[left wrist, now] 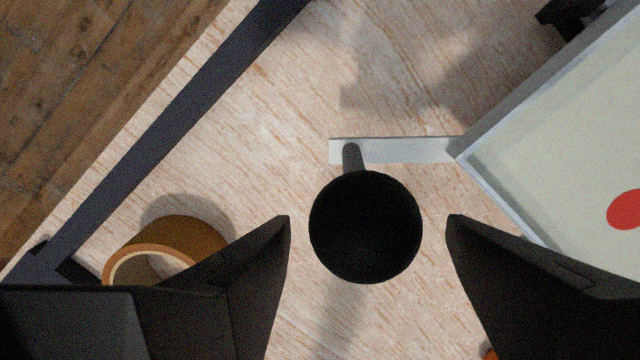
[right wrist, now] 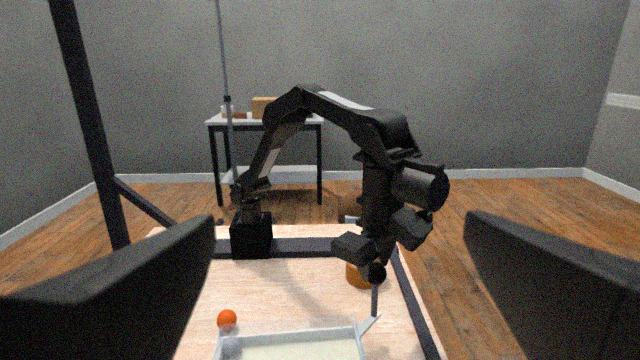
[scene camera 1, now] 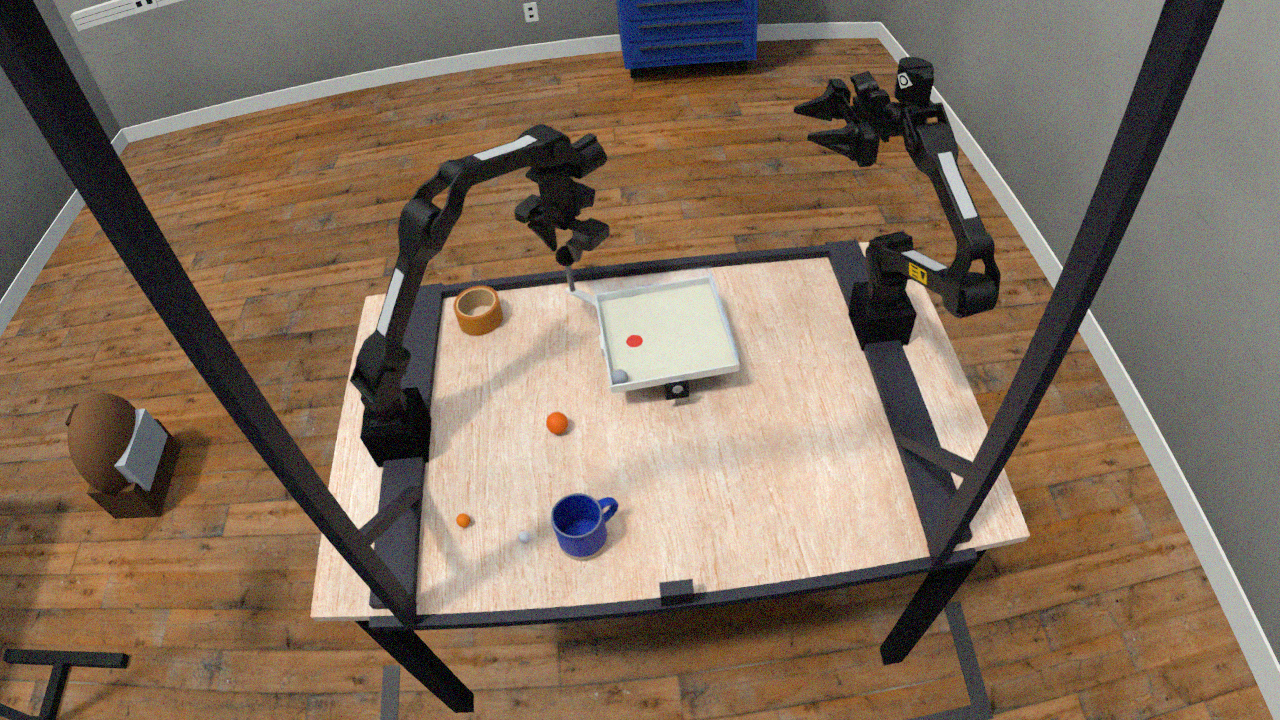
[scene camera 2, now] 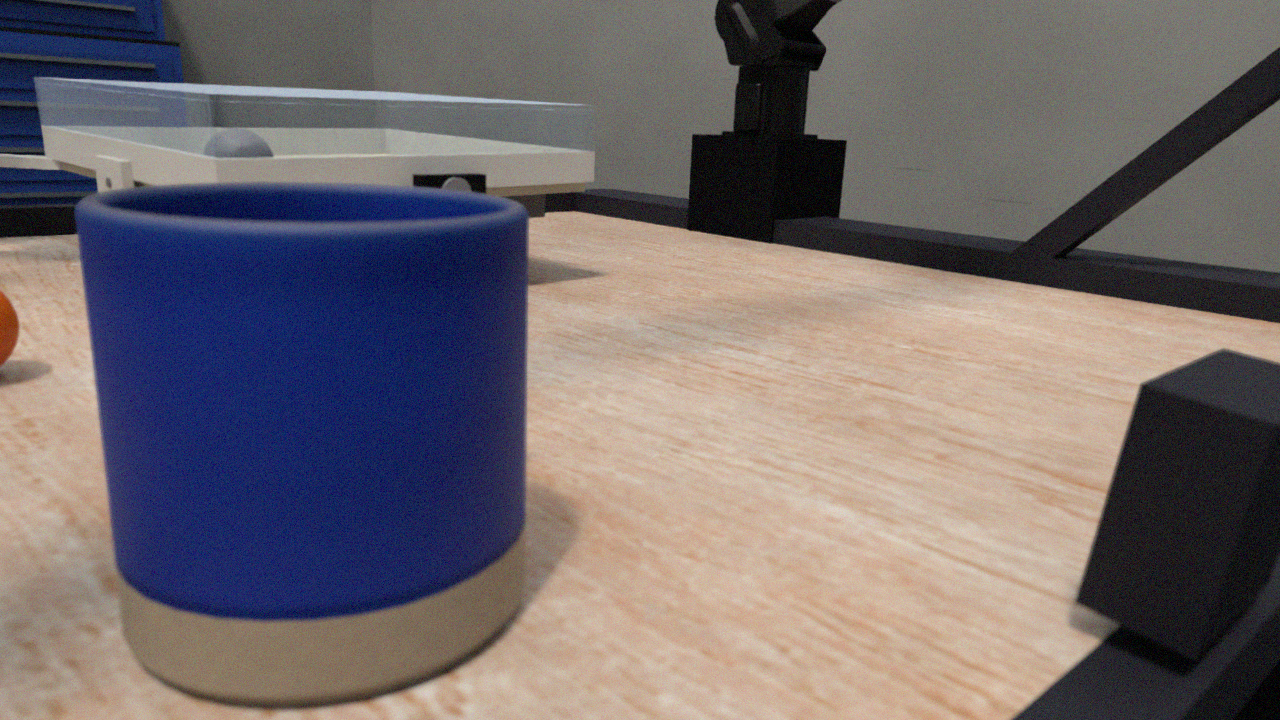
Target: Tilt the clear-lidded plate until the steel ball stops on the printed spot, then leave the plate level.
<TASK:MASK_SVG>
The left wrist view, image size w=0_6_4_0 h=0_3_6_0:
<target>my left gripper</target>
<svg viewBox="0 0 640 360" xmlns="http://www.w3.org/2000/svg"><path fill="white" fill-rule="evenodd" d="M290 216L277 215L209 257L153 286L0 284L0 360L264 360L287 275L291 246ZM448 215L445 242L459 281L499 360L640 360L640 282L554 252L465 215Z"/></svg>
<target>orange-brown ring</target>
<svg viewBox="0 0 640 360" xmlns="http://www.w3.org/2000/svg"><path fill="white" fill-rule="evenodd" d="M228 243L214 227L198 218L187 215L163 216L150 222L107 260L102 272L102 284L153 286L164 279L152 268L147 254L166 256L189 268L224 248Z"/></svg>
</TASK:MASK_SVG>
